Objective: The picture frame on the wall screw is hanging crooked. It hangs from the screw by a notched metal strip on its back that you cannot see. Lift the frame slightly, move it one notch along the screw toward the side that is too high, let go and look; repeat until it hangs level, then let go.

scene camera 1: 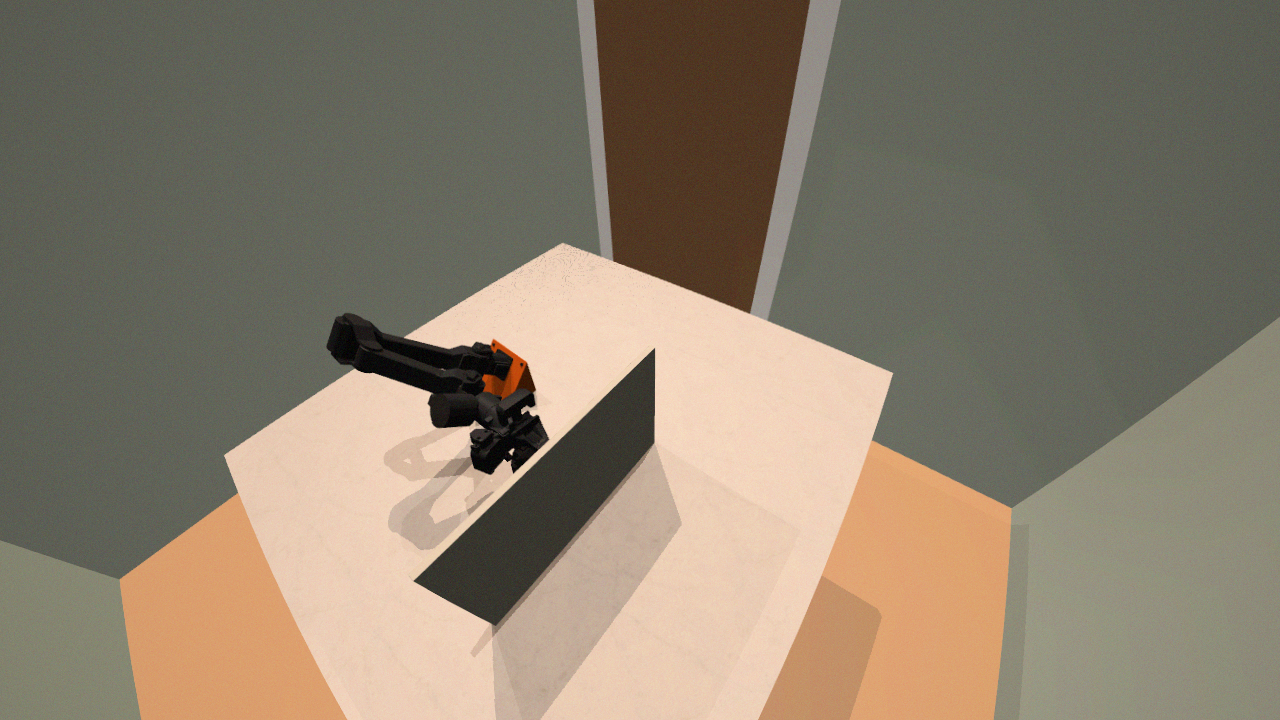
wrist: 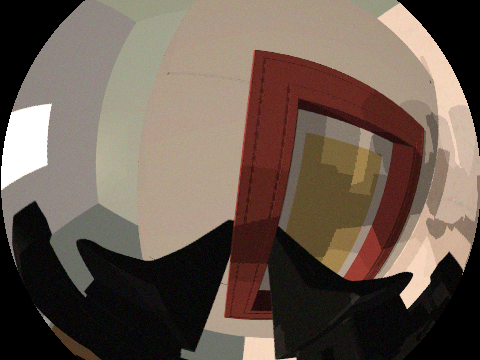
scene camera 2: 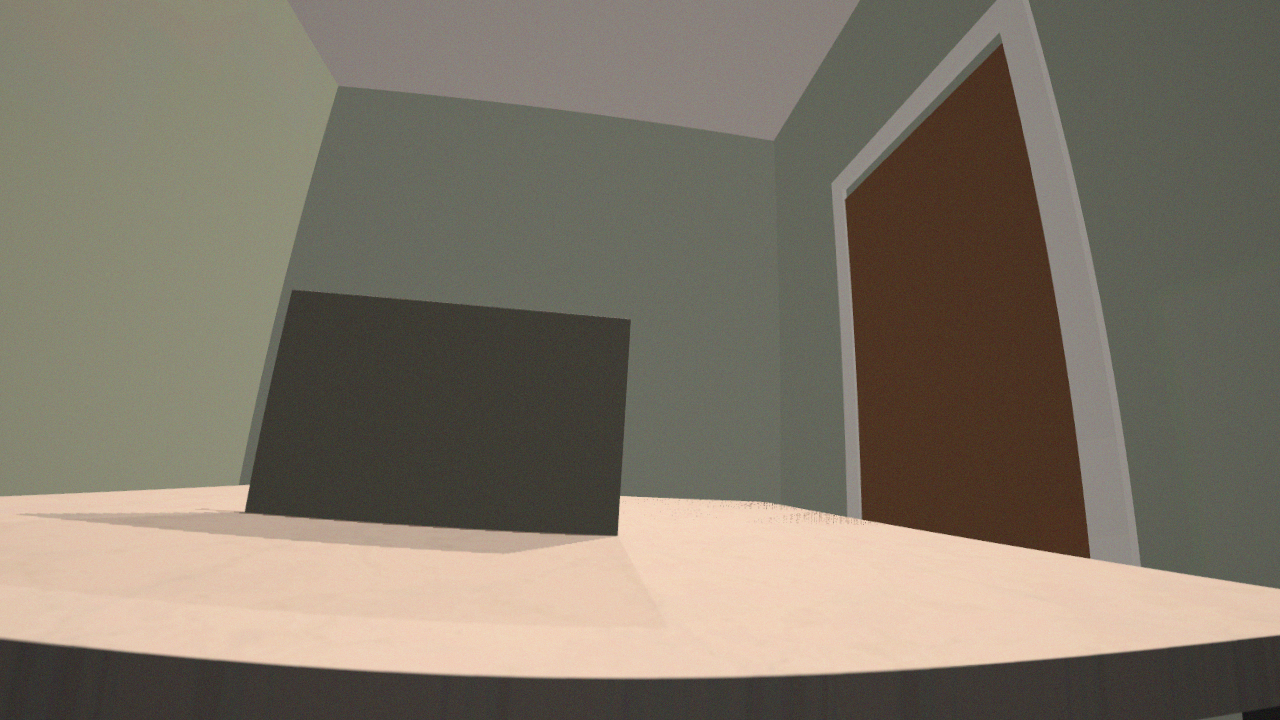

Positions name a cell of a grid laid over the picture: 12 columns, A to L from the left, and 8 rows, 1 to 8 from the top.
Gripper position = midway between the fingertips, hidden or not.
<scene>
The gripper shows in scene camera 1 (F6) and in the wrist view (G6); in scene camera 2 it is hidden by a wall panel. A picture frame shows in the wrist view (I4); in scene camera 1 it is hidden by a wall panel, in scene camera 2 it is hidden by a wall panel.
</scene>
